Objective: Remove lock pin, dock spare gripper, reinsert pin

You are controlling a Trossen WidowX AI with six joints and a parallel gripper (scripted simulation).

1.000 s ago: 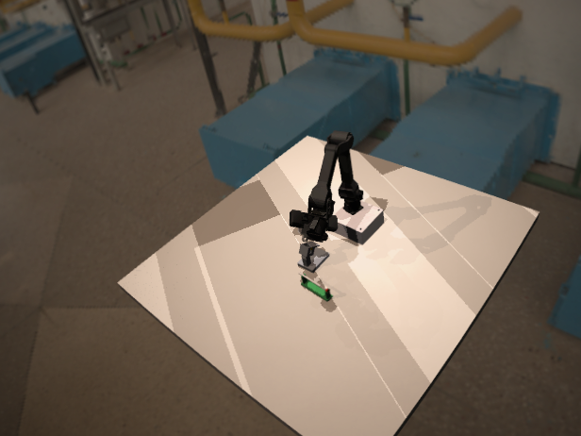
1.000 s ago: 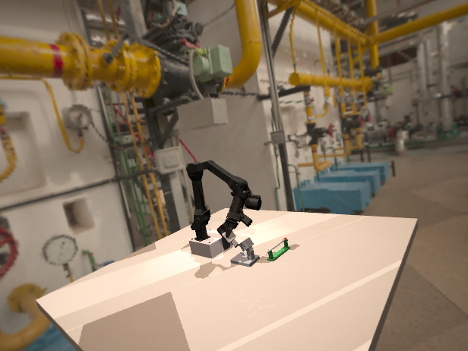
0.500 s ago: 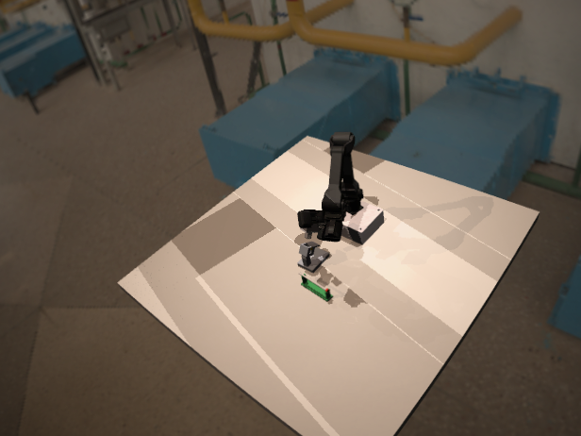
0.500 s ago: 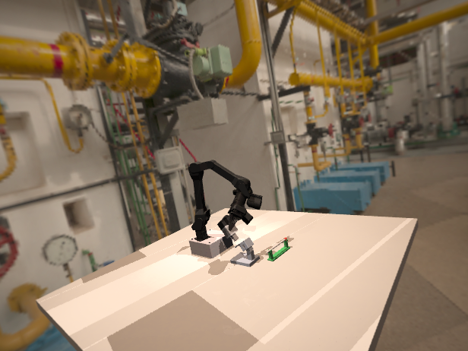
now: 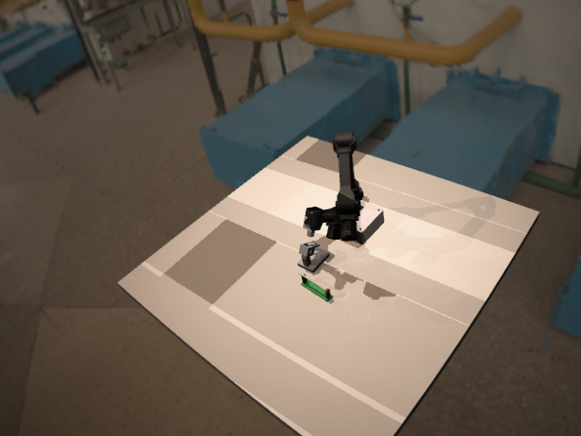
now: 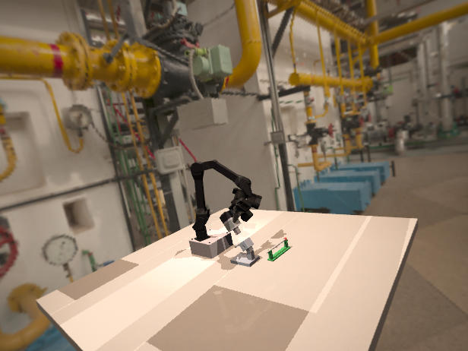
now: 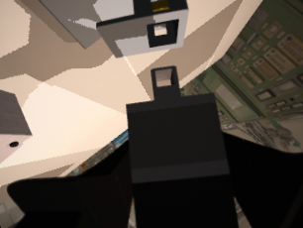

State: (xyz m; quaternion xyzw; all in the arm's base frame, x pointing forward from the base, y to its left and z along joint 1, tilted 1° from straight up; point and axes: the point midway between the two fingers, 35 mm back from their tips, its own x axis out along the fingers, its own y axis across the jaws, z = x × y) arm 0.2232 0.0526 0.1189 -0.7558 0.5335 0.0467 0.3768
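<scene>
The green cradle lies 120 mm ahead of my gripper tip, 150 mm to the left of it and 150 mm below it. Round my gripper tip: grey mount: 40 mm ahead, 30 mm to the left, 120 mm below; then spare gripper: 10 mm to the left.
</scene>
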